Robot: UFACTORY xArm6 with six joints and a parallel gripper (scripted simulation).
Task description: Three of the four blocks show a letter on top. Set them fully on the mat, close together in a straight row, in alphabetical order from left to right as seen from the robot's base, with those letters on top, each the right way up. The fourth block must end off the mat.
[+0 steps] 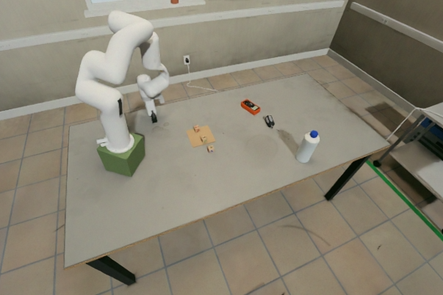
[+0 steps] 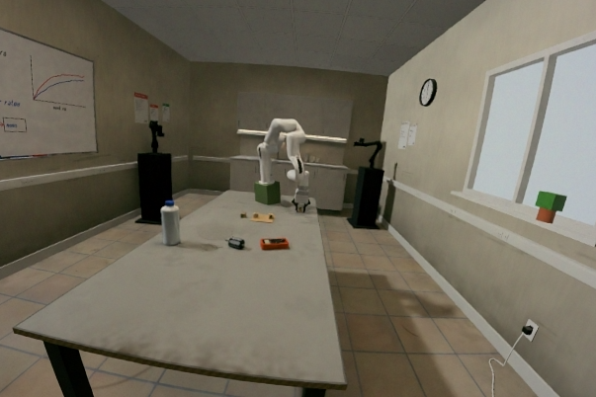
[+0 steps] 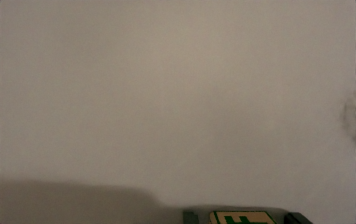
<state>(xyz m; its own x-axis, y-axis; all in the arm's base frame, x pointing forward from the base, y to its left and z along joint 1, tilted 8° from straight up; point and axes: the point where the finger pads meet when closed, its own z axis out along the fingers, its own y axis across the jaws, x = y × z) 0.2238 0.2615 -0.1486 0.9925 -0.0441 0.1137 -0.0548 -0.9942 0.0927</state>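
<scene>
The tan mat is 210 mm ahead of my hand, 250 mm to the right of it and 20 mm below it. The rest, counted from my hand: white bottle 650 mm ahead, 650 mm to the right, 70 mm above; then orange meter 610 mm ahead, 160 mm to the right; then small black object 640 mm ahead, 350 mm to the right.
</scene>
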